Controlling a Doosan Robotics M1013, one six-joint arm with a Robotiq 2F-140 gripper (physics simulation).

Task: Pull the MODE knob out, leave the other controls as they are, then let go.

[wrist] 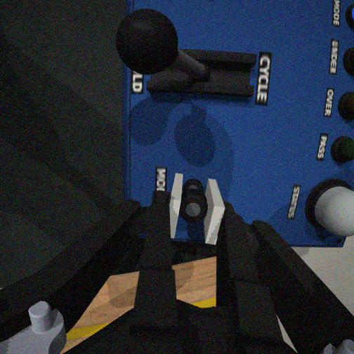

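The black MODE knob stands out from the blue panel near its lower edge, below the middle of the wrist view. My gripper is shut on the knob, with one pale fingertip pad on each side of it. A label beside the knob is partly hidden behind the left finger; its first letters show.
A lever with a black ball rises from a slotted guide by the CYCLE label. At the right are small round buttons or lamps, one green, and a white dome by the STATUS label. A wooden surface shows below the panel.
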